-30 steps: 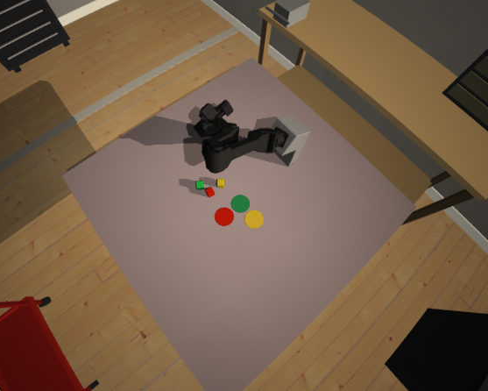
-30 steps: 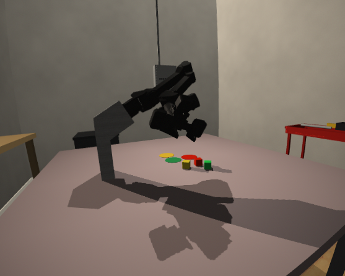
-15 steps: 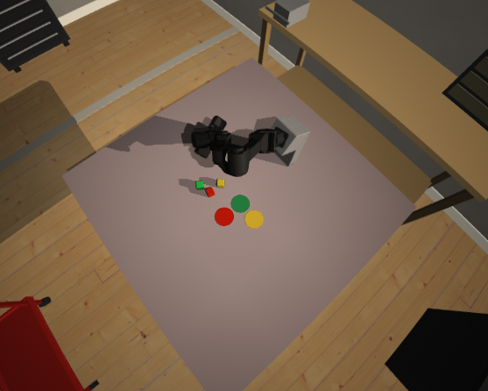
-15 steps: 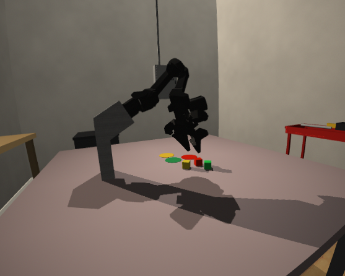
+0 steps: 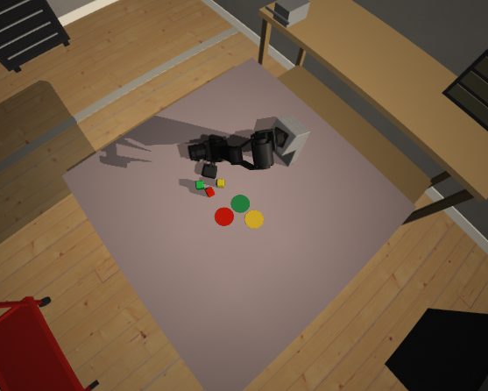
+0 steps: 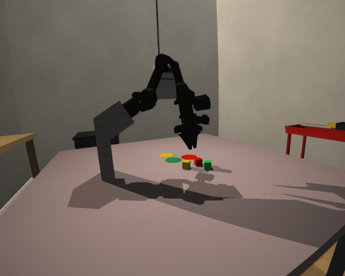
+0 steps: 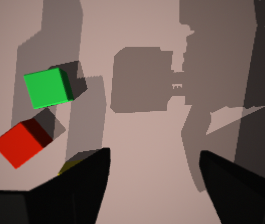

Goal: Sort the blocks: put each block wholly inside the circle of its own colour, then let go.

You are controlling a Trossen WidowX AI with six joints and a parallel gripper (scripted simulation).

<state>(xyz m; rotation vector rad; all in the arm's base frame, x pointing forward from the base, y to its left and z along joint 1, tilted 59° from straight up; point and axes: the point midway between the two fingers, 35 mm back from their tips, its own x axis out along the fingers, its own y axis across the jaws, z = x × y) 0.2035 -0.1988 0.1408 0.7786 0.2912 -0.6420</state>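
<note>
My hand is 3 cm short of the yellow block, 6 cm to the right of it and 13 cm above it. Round my hand: green block: 9 cm ahead, 2 cm to the right, 13 cm below; red block: 10 cm ahead, 4 cm to the left, 13 cm below; green circle: 7 cm ahead, 19 cm to the left, 15 cm below.
</note>
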